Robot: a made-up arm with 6 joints. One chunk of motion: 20 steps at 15 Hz.
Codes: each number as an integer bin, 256 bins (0 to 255) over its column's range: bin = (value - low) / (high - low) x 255, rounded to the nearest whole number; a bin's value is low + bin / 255 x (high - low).
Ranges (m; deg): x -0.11..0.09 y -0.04..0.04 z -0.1..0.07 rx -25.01..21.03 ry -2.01..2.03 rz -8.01..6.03
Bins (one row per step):
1: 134 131 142 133 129 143
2: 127 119 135 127 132 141
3: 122 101 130 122 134 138
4: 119 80 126 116 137 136
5: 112 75 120 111 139 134
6: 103 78 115 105 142 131
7: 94 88 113 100 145 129
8: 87 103 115 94 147 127
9: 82 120 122 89 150 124
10: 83 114 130 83 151 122
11: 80 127 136 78 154 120
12: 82 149 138 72 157 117
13: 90 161 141 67 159 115
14: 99 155 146 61 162 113
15: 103 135 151 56 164 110
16: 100 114 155 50 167 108
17: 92 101 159 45 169 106
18: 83 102 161 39 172 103
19: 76 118 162 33 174 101
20: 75 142 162 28 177 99
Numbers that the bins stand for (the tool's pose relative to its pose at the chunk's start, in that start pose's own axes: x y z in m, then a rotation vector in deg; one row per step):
1: -0.0049 0.0011 -0.0053 -1.00 0.03 -0.14
2: -0.0104 -0.0027 -0.0100 -2.08 0.08 -0.25
3: -0.0143 -0.0083 -0.0133 -2.98 0.11 -0.41
4: -0.0167 -0.0149 -0.0160 -4.07 0.16 -0.52
5: -0.0222 -0.0165 -0.0200 -4.97 0.19 -0.63
6: -0.0292 -0.0155 -0.0233 -6.05 0.24 -0.80
7: -0.0363 -0.0124 -0.0247 -6.96 0.29 -0.91
8: -0.0418 -0.0077 -0.0233 -8.04 0.32 -1.02
9: -0.0457 -0.0024 -0.0187 -8.94 0.37 -1.18
10: -0.0449 -0.0042 -0.0133 -10.02 0.38 -1.29
11: -0.0473 -0.0002 -0.0093 -10.93 0.43 -1.40
12: -0.0457 0.0067 -0.0080 -12.01 0.48 -1.57
13: -0.0394 0.0105 -0.0060 -12.91 0.51 -1.68
14: -0.0324 0.0086 -0.0027 -14.00 0.56 -1.79
15: -0.0292 0.0024 0.0007 -14.90 0.59 -1.95
16: -0.0316 -0.0042 0.0033 -15.98 0.64 -2.06
17: -0.0378 -0.0083 0.0060 -16.89 0.67 -2.17
18: -0.0449 -0.0080 0.0073 -17.97 0.72 -2.34
19: -0.0504 -0.0030 0.0080 -19.05 0.75 -2.45
20: -0.0512 0.0045 0.0080 -19.95 0.79 -2.56

